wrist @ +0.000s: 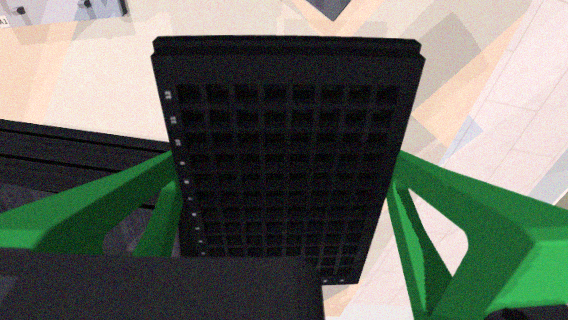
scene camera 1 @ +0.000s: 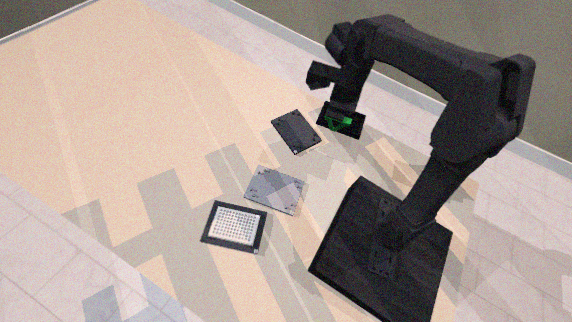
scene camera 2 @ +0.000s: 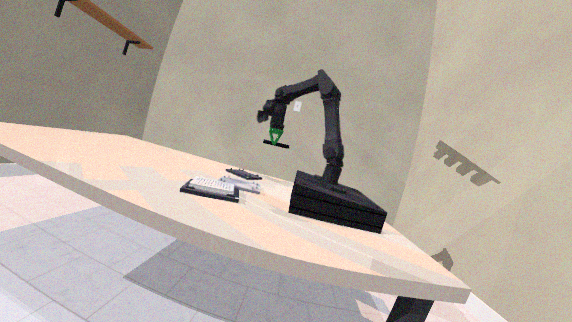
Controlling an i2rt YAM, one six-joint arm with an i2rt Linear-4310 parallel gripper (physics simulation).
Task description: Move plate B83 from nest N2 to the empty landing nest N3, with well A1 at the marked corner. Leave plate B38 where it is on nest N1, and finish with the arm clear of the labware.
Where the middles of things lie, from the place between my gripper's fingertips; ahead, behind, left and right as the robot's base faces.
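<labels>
Relative to the grey nest plate [scene camera 1: 268,187], my hand is 20 cm to the right, 10 cm short of it and 18 cm above.
</labels>
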